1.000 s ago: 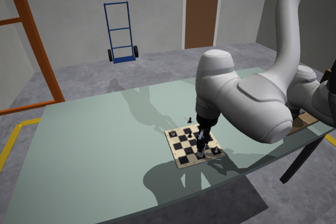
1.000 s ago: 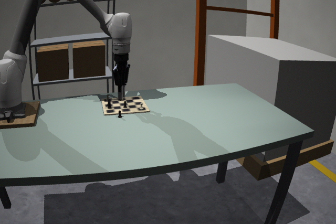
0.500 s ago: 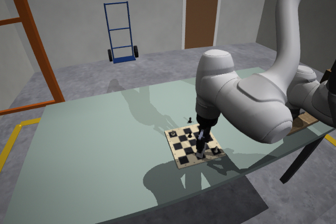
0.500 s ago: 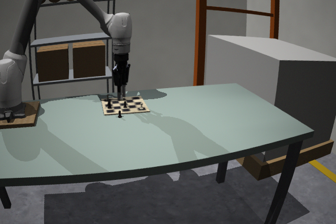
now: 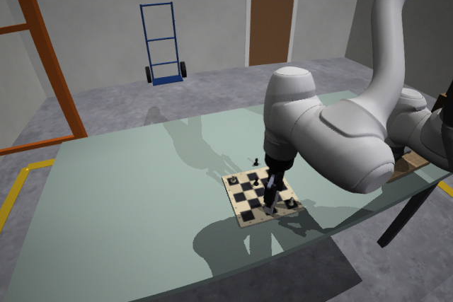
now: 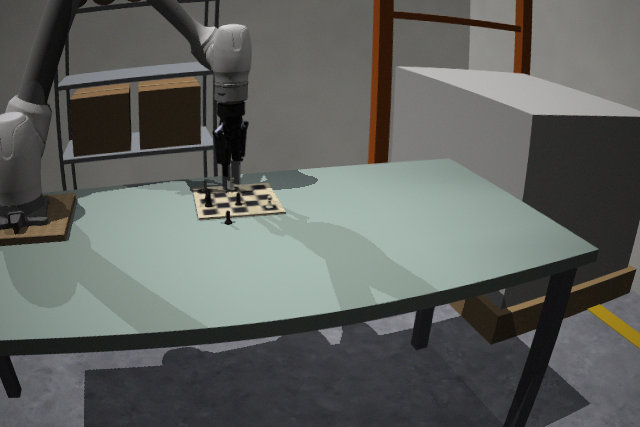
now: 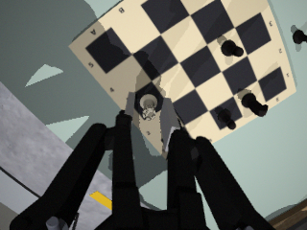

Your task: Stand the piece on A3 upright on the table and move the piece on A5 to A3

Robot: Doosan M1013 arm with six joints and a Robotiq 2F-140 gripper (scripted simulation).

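Now: the chessboard 8 cm to the right of my hand, 5 cm below it and 1 cm behind it.
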